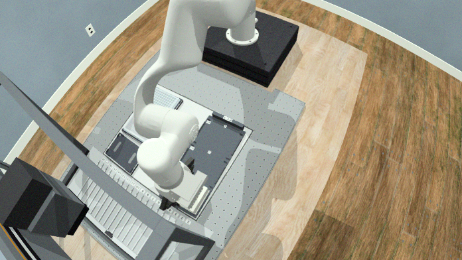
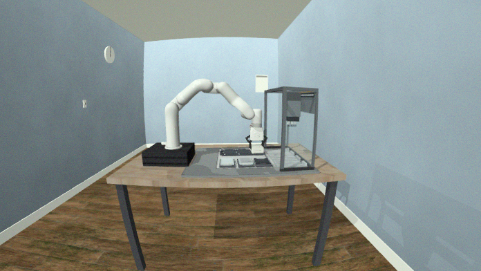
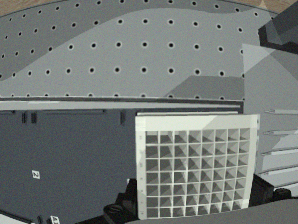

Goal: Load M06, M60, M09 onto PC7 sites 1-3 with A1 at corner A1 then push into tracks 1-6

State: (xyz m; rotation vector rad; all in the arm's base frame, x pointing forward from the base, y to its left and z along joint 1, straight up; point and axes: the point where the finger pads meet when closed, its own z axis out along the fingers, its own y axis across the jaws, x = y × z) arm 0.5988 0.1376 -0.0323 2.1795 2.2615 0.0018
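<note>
Now: hand 110 mm past the plate nest S2, 260 mm to the left of it and 40 mm above it. From my hand the other things lie so: carrier PC7: 110 mm behind, 30 mm below; then plate nest S1: 220 mm behind, 260 mm to the right, 40 mm below; then plate nest S3: 260 mm to the right, 40 mm below.
</note>
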